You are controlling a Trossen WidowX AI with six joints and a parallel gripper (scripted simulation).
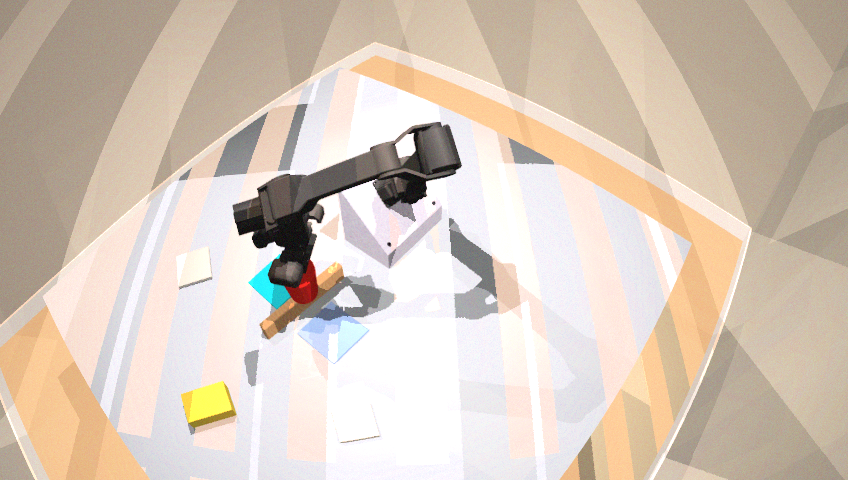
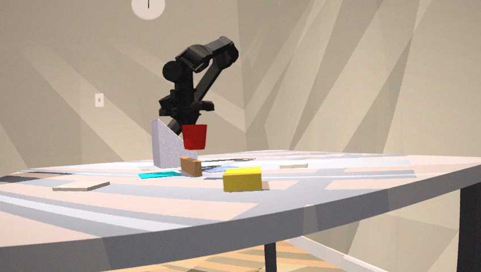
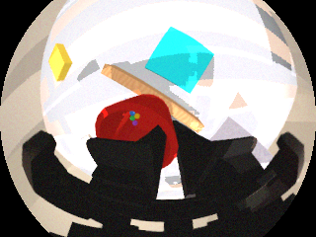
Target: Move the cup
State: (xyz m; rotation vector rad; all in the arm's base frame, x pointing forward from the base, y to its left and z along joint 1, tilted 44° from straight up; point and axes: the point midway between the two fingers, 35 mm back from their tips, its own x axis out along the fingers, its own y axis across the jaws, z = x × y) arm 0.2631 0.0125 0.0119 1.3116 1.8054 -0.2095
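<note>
Right now my gripper tip is 3 cm short of the cyan pad, 9 cm to the left of it and 11 cm above it. The rest, counted from my gripper tip: light blue pad: 3 cm ahead, 9 cm to the left, 11 cm below; wooden bar: 3 cm ahead, 9 cm below; red cup: 3 cm ahead, 2 cm to the left.
</note>
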